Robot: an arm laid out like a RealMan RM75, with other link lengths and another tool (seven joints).
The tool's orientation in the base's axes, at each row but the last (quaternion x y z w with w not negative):
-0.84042, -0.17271, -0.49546, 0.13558
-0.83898, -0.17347, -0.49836, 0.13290
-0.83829, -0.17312, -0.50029, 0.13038
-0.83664, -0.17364, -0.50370, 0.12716
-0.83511, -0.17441, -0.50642, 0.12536
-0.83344, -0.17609, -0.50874, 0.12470
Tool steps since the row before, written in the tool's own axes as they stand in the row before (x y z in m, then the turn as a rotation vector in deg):
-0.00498, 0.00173, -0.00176, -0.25, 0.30, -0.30
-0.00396, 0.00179, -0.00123, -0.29, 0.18, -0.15
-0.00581, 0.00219, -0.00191, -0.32, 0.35, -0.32
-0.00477, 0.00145, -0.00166, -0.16, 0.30, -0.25
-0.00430, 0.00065, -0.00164, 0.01, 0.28, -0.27
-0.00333, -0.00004, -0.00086, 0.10, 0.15, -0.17
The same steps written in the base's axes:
-0.00289, -0.00304, -0.00365, -0.22, -0.43, -0.10
-0.00197, -0.00273, -0.00301, -0.17, -0.27, -0.19
-0.00315, -0.00366, -0.00435, -0.25, -0.49, -0.15
-0.00278, -0.00273, -0.00352, -0.14, -0.40, -0.04
-0.00288, -0.00193, -0.00310, -0.10, -0.36, 0.12
-0.00211, -0.00085, -0.00258, -0.03, -0.19, 0.16

